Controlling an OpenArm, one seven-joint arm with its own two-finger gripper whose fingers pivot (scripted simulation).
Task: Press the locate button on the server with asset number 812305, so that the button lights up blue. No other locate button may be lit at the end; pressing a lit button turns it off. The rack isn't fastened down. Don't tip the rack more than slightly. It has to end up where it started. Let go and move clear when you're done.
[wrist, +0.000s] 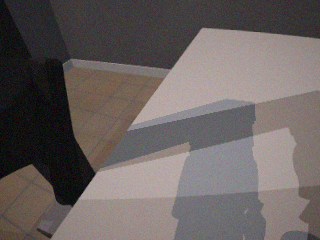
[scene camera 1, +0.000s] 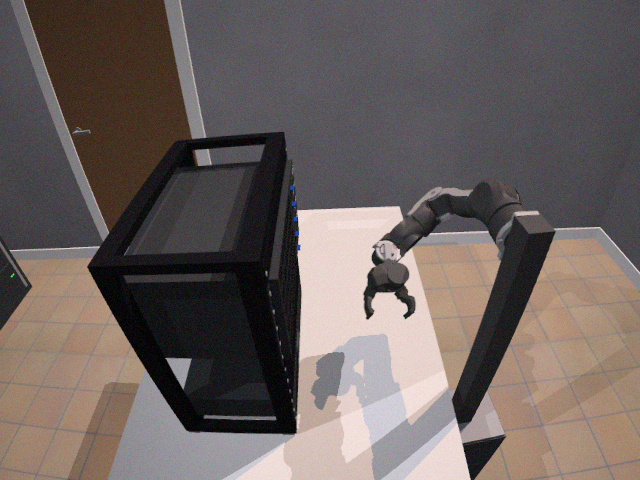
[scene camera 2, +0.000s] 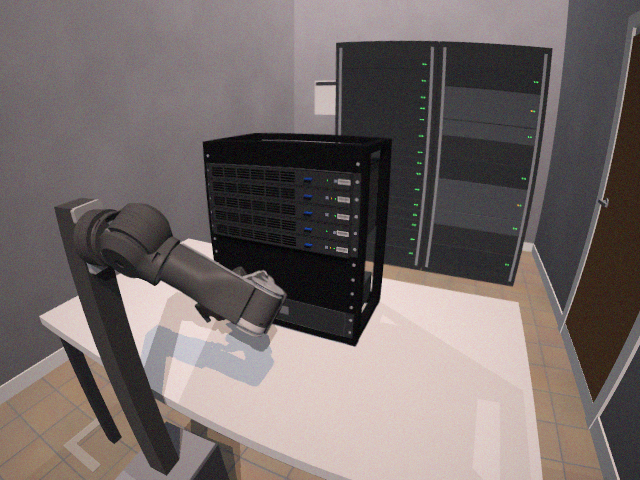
Observation:
In view: my gripper (scene camera 1: 389, 317) and an arm's mounting post (scene camera 2: 100, 297).
The arm's mounting post is seen too in scene camera 1 (scene camera 1: 530, 237).

